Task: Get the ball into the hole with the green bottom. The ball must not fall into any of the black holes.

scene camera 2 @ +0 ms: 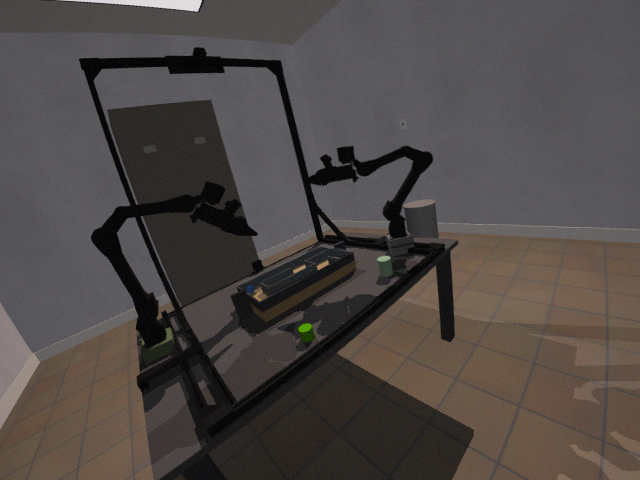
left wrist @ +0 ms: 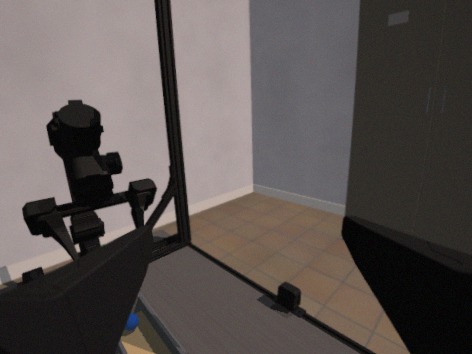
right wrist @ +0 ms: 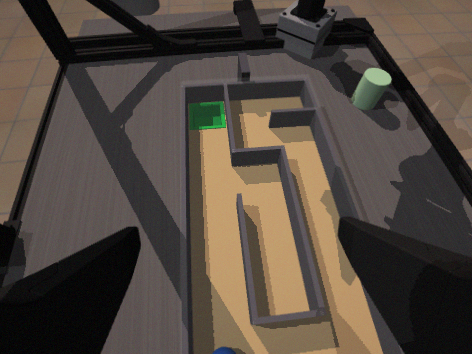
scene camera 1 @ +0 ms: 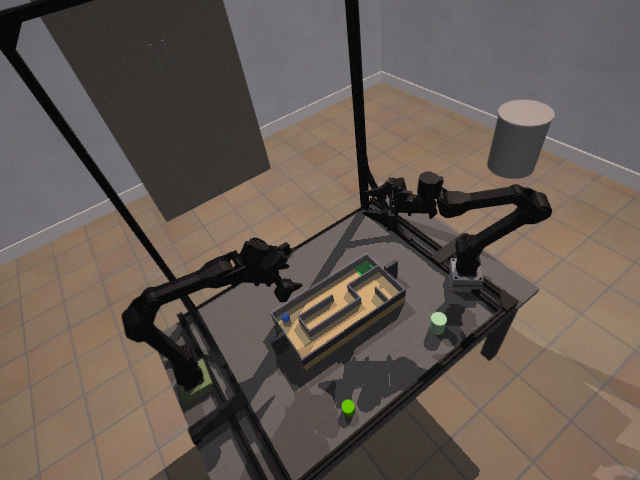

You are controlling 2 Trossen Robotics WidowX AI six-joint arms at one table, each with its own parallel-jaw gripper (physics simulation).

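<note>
A tan maze box (scene camera 1: 356, 330) (scene camera 2: 310, 290) (left wrist: 159, 322) (right wrist: 186, 200) with grey walls sits on the table. A blue ball (scene camera 1: 285, 317) (scene camera 2: 250, 288) (left wrist: 132, 321) (right wrist: 224, 351) lies inside it at the left end in both scene views. The green-bottomed hole (scene camera 1: 364, 267) (right wrist: 207, 116) is in the far corner at the other end. No black holes can be made out. My right gripper (scene camera 1: 293, 267) (scene camera 2: 255, 234) (right wrist: 240, 231) is open and empty above the back left side of the box. My left gripper (scene camera 1: 368, 200) (scene camera 2: 310, 179) (left wrist: 248, 230) is open and empty, high near the back right post.
A grey handle (scene camera 1: 391, 267) (scene camera 2: 339, 245) (right wrist: 243, 67) stands at the box's right end. A bright green cylinder (scene camera 1: 347, 407) (scene camera 2: 306, 332) stands near the front edge. A pale green cylinder (scene camera 1: 438, 322) (scene camera 2: 384, 266) (right wrist: 371, 89) stands right of the box. Black frame posts (scene camera 1: 355, 93) (scene camera 2: 293, 129) rise behind.
</note>
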